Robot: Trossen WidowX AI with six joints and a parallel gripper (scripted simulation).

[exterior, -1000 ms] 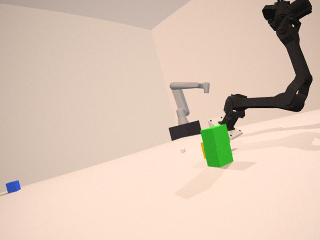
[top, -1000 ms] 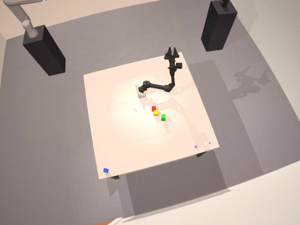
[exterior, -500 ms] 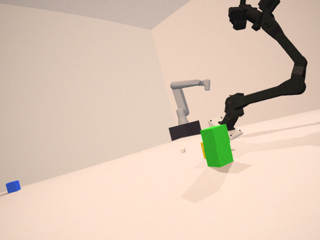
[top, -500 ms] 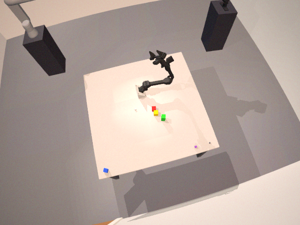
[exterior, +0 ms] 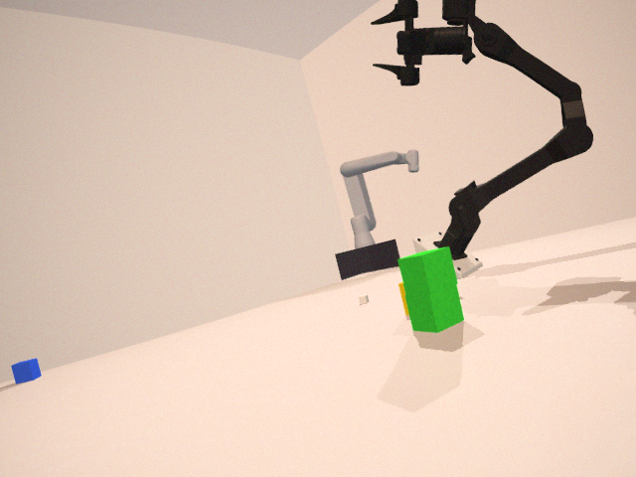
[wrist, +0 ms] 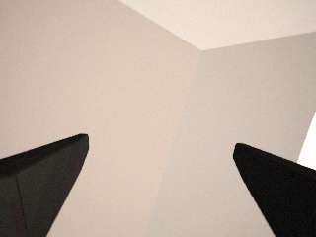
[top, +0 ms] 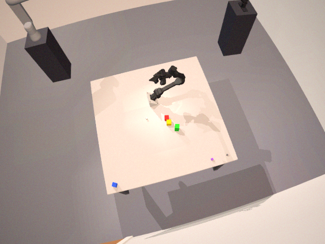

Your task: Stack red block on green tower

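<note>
Now: gripper tip 160 mm short of the red block, 100 mm to the right of it and 520 mm above it. The rest, counted from my gripper tip: small purple piece (670 mm ahead, 440 mm to the left, 530 mm below); then yellow block (220 mm ahead, 110 mm to the left, 510 mm below); then blue block (730 mm ahead, 520 mm to the right, 520 mm below).
</note>
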